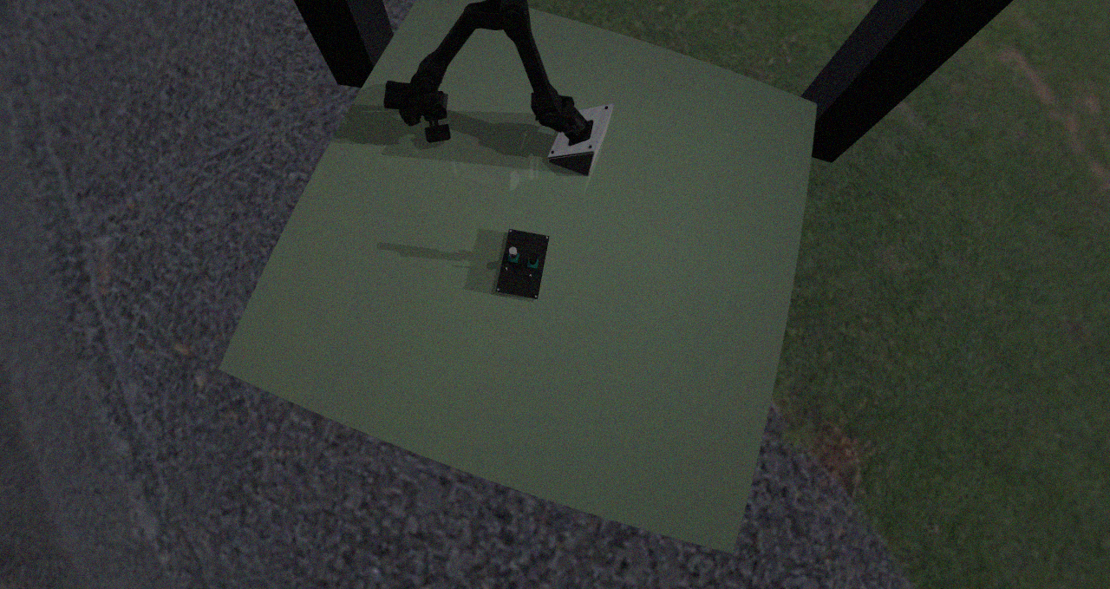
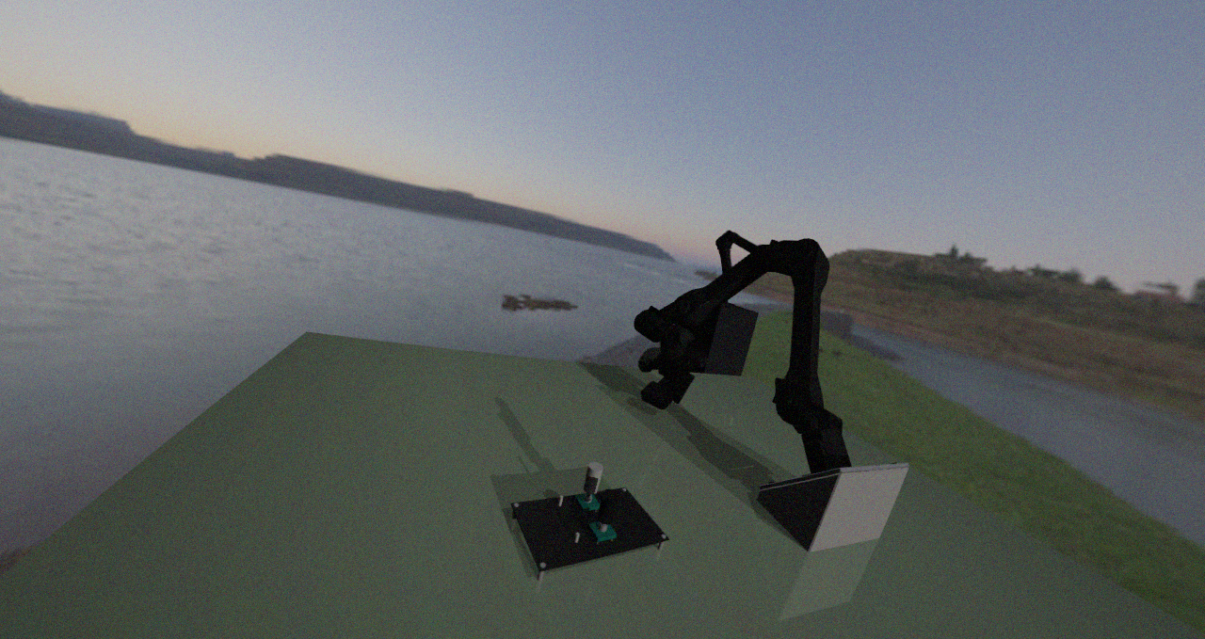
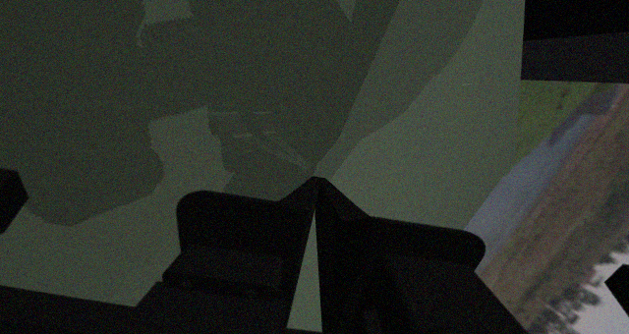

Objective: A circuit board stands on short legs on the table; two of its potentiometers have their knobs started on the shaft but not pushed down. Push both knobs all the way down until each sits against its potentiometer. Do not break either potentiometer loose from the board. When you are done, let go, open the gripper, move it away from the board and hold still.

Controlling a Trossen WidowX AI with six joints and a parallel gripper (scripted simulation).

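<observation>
Right now the pale knob is 38 cm ahead of my gripper tip, 31 cm to the left of it and 5 cm above it.
</observation>
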